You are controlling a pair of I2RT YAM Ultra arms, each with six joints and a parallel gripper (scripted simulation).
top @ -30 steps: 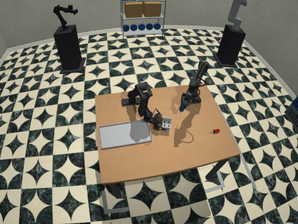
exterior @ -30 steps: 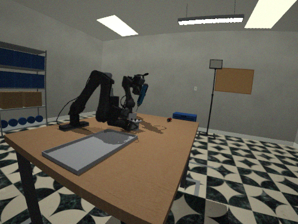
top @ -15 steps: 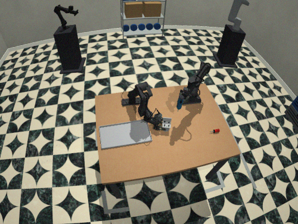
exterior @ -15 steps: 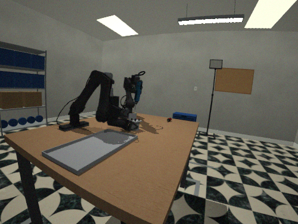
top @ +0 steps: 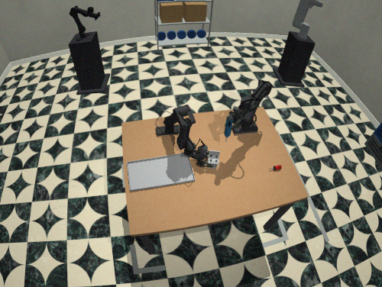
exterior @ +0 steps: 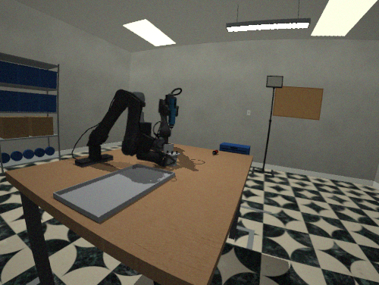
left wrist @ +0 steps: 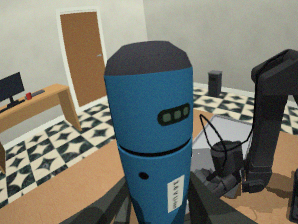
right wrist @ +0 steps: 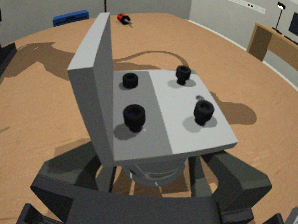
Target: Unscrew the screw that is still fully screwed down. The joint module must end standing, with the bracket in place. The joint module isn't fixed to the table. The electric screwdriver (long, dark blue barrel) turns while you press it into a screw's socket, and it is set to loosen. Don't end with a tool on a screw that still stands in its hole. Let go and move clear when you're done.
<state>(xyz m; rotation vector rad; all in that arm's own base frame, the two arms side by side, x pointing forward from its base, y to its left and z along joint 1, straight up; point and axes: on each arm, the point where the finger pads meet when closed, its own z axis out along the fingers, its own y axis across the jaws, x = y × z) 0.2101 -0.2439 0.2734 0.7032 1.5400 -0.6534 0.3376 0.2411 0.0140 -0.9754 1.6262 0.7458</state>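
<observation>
My right hand is 10 mm past the screw, 20 mm to the right of it and 40 mm below it. Also, from my right hand: red-handled screwdriver 60 mm ahead, 450 mm to the left, 10 mm below; then grey l-shaped bracket 50 mm above; then grey tray 40 mm ahead, 350 mm to the right, 20 mm below.
</observation>
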